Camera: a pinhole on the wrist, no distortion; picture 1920 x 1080 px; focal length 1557.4 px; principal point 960.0 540.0 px. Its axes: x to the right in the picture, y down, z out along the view. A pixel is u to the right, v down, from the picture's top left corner.
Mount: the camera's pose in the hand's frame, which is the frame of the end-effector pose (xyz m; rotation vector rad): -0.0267 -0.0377 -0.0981 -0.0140 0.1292 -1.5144
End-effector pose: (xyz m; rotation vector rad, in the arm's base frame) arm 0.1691 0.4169 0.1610 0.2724 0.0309 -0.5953
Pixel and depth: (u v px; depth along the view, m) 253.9 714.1 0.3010
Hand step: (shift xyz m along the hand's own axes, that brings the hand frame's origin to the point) 0.0280 0.0787 0.2082
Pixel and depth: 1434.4 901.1 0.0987
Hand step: 0.0068 -0.0733 -0.0044
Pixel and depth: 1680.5 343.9 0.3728
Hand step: -0.0297 -0.2387 0.2632
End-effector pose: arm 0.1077 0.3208 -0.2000 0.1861 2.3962 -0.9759
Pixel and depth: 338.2 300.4 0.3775
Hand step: -0.0568 0.0822 0.2935
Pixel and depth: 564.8 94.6 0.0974
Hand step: -0.0465 -0.0216 0.0030
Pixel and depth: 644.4 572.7 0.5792
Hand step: 0.0336 0.0386 0.4849
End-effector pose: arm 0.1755 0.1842 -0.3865 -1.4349 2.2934 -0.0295
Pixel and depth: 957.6 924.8 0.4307
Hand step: 0.1194 -0.0616 0.3201
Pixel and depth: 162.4 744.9 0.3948
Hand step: 0.0516 0.1385 0.3047
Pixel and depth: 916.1 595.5 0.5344
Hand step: 0.0415 -0.0596 0.4320
